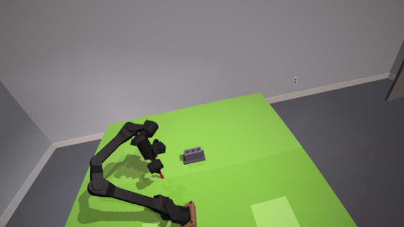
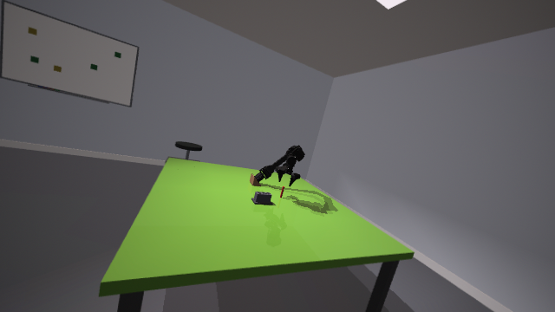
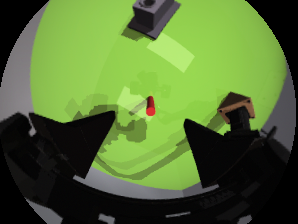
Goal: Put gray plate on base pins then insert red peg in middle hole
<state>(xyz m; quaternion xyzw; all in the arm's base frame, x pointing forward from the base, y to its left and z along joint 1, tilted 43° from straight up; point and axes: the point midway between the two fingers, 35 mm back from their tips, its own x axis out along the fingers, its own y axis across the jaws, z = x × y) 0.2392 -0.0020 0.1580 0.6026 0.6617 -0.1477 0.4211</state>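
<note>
Now: the red peg 6 cm below my gripper tip. Also, from my gripper tip: gray plate: 9 cm ahead, 19 cm to the right, 5 cm below; then base: 9 cm ahead, 18 cm to the right, 9 cm below.
</note>
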